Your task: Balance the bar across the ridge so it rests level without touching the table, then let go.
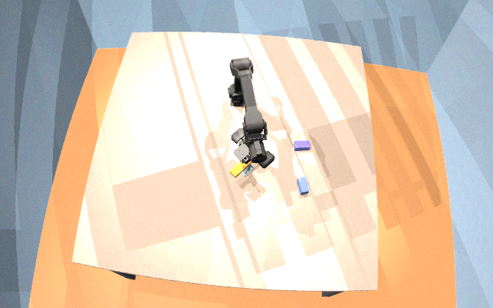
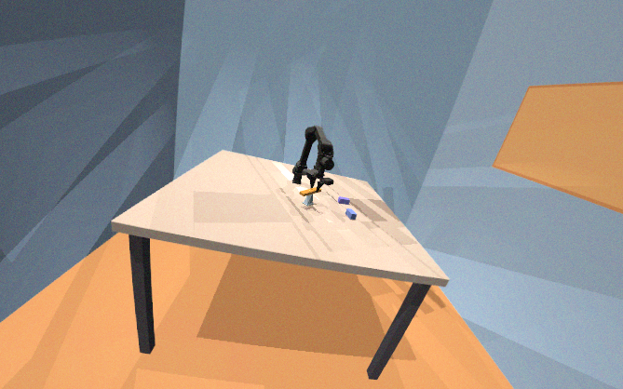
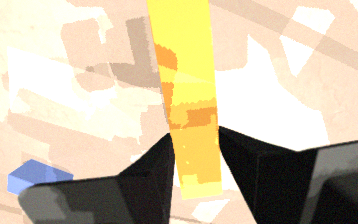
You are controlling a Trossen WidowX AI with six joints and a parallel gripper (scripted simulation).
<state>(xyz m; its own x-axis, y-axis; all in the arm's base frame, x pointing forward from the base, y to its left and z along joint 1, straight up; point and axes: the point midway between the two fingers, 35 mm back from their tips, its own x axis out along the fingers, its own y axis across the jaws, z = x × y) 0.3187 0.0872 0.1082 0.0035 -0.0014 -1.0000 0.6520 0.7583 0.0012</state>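
My gripper tip is now 2 cm short of the bar and 2 cm to the left of it.
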